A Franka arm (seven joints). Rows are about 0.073 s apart.
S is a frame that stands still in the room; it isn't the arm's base.
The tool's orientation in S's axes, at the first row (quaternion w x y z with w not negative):
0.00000 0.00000 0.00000 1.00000
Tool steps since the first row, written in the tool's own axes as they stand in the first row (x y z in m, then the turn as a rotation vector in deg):
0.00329 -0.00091 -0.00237 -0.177 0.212 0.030
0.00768 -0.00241 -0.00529 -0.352 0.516 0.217
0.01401 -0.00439 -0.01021 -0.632 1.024 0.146
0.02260 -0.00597 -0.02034 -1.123 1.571 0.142
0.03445 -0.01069 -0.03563 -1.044 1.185 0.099
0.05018 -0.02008 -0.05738 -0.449 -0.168 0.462
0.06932 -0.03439 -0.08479 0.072 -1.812 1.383
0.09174 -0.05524 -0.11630 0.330 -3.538 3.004
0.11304 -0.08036 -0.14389 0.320 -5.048 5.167
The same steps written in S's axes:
-0.00329 0.00091 -0.00237 0.177 -0.212 0.030
-0.00768 0.00241 -0.00529 0.352 -0.516 0.217
-0.01401 0.00439 -0.01021 0.632 -1.024 0.146
-0.02260 0.00597 -0.02034 1.123 -1.571 0.142
-0.03445 0.01069 -0.03563 1.044 -1.185 0.099
-0.05018 0.02008 -0.05738 0.449 0.168 0.462
-0.06932 0.03439 -0.08479 -0.072 1.812 1.383
-0.09174 0.05524 -0.11630 -0.330 3.538 3.004
-0.11304 0.08036 -0.14389 -0.320 5.048 5.167

